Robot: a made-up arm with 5 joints. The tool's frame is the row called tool. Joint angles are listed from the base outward. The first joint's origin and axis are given. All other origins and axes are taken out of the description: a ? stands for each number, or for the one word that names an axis. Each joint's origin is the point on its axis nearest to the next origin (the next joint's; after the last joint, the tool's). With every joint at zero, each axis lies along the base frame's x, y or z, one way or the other. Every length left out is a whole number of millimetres.
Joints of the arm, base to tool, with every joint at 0 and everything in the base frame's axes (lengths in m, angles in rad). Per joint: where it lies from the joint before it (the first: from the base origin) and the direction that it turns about. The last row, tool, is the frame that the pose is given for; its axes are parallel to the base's.
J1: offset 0.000 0.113 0.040 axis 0 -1 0
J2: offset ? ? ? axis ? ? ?
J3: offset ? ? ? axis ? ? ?
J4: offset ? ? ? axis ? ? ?
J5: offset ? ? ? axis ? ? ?
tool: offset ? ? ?
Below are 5 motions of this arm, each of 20 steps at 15 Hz.
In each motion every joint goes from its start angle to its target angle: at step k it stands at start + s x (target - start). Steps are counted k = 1, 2, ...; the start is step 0. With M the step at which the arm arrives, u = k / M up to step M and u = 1 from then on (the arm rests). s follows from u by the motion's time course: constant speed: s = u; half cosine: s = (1 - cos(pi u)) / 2; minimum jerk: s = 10 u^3 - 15 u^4 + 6 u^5.
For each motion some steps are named. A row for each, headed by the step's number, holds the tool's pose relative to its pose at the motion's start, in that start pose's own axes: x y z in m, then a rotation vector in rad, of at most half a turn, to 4 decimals.
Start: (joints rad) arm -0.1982 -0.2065 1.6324 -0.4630 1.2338
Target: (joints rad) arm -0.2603 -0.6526 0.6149 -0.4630 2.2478
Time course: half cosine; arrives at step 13
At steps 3, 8, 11, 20:
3: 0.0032 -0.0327 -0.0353 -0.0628 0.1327 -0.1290
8: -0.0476 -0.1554 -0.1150 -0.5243 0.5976 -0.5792
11: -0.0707 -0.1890 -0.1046 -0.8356 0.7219 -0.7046
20: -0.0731 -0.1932 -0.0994 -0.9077 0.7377 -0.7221

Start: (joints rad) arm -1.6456 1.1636 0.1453 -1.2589 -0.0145
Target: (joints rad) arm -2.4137 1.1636 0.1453 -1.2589 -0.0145
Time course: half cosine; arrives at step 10
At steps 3, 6, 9, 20:
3: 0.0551 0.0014 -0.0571 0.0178 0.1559 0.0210
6: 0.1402 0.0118 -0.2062 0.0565 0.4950 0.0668
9: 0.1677 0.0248 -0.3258 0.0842 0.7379 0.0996
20: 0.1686 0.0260 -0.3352 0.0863 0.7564 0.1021

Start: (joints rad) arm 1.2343 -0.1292 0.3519 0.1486 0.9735
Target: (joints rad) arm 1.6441 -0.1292 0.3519 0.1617 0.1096
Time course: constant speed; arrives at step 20
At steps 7, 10, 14, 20:
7: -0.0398 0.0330 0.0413 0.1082 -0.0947 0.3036
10: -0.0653 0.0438 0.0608 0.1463 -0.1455 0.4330
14: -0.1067 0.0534 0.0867 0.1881 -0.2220 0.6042
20: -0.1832 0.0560 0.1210 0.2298 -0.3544 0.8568

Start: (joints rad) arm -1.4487 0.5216 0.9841 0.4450 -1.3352
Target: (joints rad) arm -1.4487 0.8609 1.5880 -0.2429 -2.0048
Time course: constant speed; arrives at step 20
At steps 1, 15, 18, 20:
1: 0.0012 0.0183 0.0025 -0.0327 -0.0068 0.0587
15: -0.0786 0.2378 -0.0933 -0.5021 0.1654 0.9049
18: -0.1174 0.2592 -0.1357 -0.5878 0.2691 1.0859
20: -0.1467 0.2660 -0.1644 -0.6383 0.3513 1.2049

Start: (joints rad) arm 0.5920 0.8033 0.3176 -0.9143 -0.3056
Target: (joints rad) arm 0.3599 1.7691 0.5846 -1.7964 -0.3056
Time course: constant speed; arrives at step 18
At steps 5, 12, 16, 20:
5: 0.0323 -0.0065 -0.0502 -0.0665 0.1300 0.0112
12: 0.0606 -0.0178 -0.1458 -0.1239 0.3737 0.0463
16: 0.0623 -0.0248 -0.2088 -0.1262 0.5385 0.0727
20: 0.0584 -0.0280 -0.2409 -0.1168 0.6257 0.0864

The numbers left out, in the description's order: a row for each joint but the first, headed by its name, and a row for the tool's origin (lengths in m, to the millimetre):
J2: xyz -0.007 0.000 0.323, axis 0 0 -1
J3: xyz -0.012 0.028 0.000, axis 0 -1 0
J4: xyz -0.018 0.000 0.059, axis 0 0 -1
J5: xyz 0.047 0.015 0.000, axis 0 0 -1
tool: xyz 0.266 -0.010 0.000

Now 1 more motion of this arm.
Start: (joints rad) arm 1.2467 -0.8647 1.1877 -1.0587 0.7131
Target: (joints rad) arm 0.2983 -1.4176 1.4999 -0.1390 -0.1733
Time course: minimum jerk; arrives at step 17
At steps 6, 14, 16, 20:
6: 0.0048 -0.1169 -0.0385 0.1957 -0.0045 -0.1349
14: -0.1653 -0.4505 -0.2357 0.6704 -0.1058 -0.7209
16: -0.1835 -0.4641 -0.2489 0.6896 -0.1141 -0.7604
20: -0.1843 -0.4647 -0.2495 0.6905 -0.1145 -0.7623

